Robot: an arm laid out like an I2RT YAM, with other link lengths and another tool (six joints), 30 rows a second.
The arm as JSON. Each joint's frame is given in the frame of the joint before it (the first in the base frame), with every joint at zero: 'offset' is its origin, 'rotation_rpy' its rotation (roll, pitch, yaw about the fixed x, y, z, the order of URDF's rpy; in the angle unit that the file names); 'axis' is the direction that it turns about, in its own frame. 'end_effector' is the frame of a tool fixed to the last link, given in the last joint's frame.
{
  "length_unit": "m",
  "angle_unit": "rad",
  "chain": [
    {
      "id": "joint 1",
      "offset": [
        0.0,
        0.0,
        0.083
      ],
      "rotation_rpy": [
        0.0,
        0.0,
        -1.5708
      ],
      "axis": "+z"
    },
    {
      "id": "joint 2",
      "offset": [
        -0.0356,
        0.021,
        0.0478
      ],
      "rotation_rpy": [
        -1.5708,
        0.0,
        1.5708
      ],
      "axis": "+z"
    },
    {
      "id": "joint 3",
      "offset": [
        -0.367,
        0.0,
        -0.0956
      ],
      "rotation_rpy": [
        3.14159,
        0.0,
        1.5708
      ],
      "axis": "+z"
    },
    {
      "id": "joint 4",
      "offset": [
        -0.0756,
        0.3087,
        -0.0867
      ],
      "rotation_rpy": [
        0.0,
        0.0,
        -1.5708
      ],
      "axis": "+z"
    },
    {
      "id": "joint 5",
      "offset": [
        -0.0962,
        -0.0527,
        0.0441
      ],
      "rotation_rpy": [
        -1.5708,
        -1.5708,
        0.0
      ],
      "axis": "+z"
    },
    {
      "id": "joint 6",
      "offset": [
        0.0,
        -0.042,
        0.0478
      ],
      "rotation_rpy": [
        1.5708,
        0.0,
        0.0
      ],
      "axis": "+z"
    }
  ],
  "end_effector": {
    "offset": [
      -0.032,
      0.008,
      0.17
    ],
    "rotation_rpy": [
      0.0,
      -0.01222,
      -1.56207
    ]
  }
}
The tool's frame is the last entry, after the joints.
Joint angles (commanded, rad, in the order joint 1, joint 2, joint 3, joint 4, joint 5, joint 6), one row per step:
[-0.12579 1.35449 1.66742 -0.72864 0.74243 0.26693]
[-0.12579 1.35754 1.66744 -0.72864 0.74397 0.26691]
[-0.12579 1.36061 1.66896 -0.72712 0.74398 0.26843]
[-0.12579 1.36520 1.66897 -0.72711 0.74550 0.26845]
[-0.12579 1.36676 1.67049 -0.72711 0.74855 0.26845]
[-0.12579 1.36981 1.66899 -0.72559 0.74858 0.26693]
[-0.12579 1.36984 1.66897 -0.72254 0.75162 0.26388]
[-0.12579 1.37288 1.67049 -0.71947 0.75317 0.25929]
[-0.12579 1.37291 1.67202 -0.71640 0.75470 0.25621]
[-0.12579 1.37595 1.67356 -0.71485 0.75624 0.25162]
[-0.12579 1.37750 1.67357 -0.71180 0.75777 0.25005]
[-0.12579 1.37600 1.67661 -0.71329 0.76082 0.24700]
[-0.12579 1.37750 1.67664 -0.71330 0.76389 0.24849]
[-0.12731 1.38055 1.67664 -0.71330 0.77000 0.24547]
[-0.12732 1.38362 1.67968 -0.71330 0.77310 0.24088]
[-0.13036 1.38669 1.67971 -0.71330 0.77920 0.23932]
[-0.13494 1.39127 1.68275 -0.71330 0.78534 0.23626]
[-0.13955 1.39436 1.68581 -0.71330 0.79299 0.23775]
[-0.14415 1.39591 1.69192 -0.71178 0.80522 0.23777]
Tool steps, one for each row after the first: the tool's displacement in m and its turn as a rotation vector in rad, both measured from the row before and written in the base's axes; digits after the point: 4 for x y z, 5 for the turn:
[0.0011 -0.0004 -0.0013 -0.00025 0.00310 -0.00140]
[0.0014 -0.0002 -0.0001 0.00088 -0.00112 -0.00046]
[0.0017 -0.0005 -0.0020 -0.00003 0.00460 -0.00139]
[0.0002 -0.0006 0.0002 -0.00124 0.00020 -0.00278]
[0.0015 -0.0002 -0.0018 -0.00051 0.00416 0.00043]
[-0.0001 -0.0005 0.0008 -0.00338 -0.00050 -0.00185]
[0.0012 -0.0004 0.0001 -0.00346 0.00204 -0.00004]
[0.0000 -0.0003 0.0015 -0.00296 -0.00211 -0.00048]
[0.0011 -0.0004 -0.0002 -0.00326 0.00353 -0.00005]
[0.0007 -0.0004 0.0001 -0.00170 -0.00022 -0.00094]
[-0.0014 -0.0004 0.0020 -0.00335 -0.00053 -0.00190]
[0.0002 -0.0006 -0.0005 -0.00019 0.00048 -0.00324]
[0.0001 -0.0018 -0.0012 -0.00377 0.00567 -0.00623]
[0.0006 -0.0006 0.0002 -0.00382 0.00375 -0.00151]
[-0.0002 -0.0025 -0.0011 -0.00294 0.00455 -0.00816]
[-0.0001 -0.0033 -0.0003 -0.00396 0.00426 -0.00930]
[-0.0009 -0.0034 0.0006 -0.00229 -0.00072 -0.01202]
[-0.0022 -0.0040 0.0035 -0.00577 -0.00533 -0.01578]

